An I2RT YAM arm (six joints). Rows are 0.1 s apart.
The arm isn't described. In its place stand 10 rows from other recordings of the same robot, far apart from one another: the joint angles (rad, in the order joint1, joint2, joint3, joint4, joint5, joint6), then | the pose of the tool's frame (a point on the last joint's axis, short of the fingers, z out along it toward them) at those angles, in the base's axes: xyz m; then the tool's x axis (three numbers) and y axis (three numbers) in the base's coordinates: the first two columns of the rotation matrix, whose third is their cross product.
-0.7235, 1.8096, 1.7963, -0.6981, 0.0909, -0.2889 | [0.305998 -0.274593 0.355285 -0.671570 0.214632 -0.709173 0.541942 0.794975 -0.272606]
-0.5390, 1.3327, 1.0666, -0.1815, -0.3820, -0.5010 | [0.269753 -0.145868 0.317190 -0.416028 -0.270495 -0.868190 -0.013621 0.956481 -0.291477]
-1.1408, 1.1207, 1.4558, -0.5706, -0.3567, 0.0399 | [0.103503 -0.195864 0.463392 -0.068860 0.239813 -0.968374 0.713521 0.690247 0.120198]
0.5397, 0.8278, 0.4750, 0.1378, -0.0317, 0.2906 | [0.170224 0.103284 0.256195 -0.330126 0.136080 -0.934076 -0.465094 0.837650 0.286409]
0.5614, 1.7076, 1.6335, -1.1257, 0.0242, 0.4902 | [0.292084 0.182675 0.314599 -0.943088 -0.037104 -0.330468 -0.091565 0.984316 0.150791]
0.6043, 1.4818, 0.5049, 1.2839, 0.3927, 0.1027 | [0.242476 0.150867 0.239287 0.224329 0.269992 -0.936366 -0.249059 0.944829 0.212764]
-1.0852, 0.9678, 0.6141, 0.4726, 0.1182, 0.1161 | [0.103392 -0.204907 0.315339 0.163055 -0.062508 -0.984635 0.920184 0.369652 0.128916]
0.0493, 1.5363, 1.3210, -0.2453, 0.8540, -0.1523 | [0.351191 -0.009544 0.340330 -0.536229 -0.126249 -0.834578 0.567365 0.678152 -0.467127]
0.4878, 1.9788, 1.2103, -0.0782, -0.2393, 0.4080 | [0.362226 0.201737 0.147338 -0.843108 -0.010961 -0.537633 -0.282715 0.859503 0.425826]
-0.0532, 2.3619, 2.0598, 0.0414, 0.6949, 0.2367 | [0.555413 -0.052403 0.257376 -0.095767 0.185475 -0.977971 0.700634 0.710449 0.066130]
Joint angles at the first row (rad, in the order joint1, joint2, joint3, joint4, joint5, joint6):
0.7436 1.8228 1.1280 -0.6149 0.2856 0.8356
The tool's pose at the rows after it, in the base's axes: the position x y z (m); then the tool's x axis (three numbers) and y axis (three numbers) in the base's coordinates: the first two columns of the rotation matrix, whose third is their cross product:
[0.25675 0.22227 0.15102 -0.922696 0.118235 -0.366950 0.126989 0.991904 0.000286]
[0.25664 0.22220 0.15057 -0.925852 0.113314 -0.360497 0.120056 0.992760 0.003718]
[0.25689 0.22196 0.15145 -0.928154 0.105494 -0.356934 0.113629 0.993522 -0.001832]
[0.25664 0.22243 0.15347 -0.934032 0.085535 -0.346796 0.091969 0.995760 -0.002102]
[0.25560 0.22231 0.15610 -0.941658 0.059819 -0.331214 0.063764 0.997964 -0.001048]
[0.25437 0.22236 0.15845 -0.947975 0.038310 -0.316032 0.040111 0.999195 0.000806]
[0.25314 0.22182 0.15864 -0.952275 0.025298 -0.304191 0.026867 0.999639 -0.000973]
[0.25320 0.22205 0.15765 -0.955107 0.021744 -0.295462 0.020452 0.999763 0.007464]
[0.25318 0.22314 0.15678 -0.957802 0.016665 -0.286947 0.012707 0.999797 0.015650]
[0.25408 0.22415 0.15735 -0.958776 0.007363 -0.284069 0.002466 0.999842 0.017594]
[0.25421 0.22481 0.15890 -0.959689 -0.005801 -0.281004 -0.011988 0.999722 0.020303]
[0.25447 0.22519 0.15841 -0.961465 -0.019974 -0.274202 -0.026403 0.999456 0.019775]
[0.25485 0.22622 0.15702 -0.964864 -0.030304 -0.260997 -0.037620 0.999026 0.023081]
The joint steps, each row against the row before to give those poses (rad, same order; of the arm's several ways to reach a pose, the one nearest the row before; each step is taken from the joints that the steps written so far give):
-0.0007 0.0055 -0.0042 -0.0022 -0.0014 -0.0011
-0.0008 0.0002 -0.0013 0.0013 -0.0092 -0.0060
-0.0012 0.0000 0.0045 -0.0091 -0.0012 -0.0079
0.0003 -0.0026 0.0064 -0.0111 -0.0128 -0.0197
-0.0002 -0.0064 0.0045 -0.0152 -0.0193 -0.0253
0.0008 -0.0055 0.0045 -0.0153 -0.0177 -0.0199
0.0002 -0.0024 -0.0011 -0.0090 -0.0102 -0.0112
-0.0010 0.0021 -0.0014 0.0036 -0.0138 -0.0047
0.0010 0.0037 0.0014 0.0023 -0.0132 -0.0040
-0.0002 0.0034 0.0069 -0.0026 -0.0058 -0.0096
0.0004 -0.0013 0.0051 -0.0047 -0.0072 -0.0130
-0.0004 0.0033 0.0027 -0.0026 -0.0075 -0.0139
0.0000 0.0078 0.0050 -0.0041 -0.0137 -0.0087

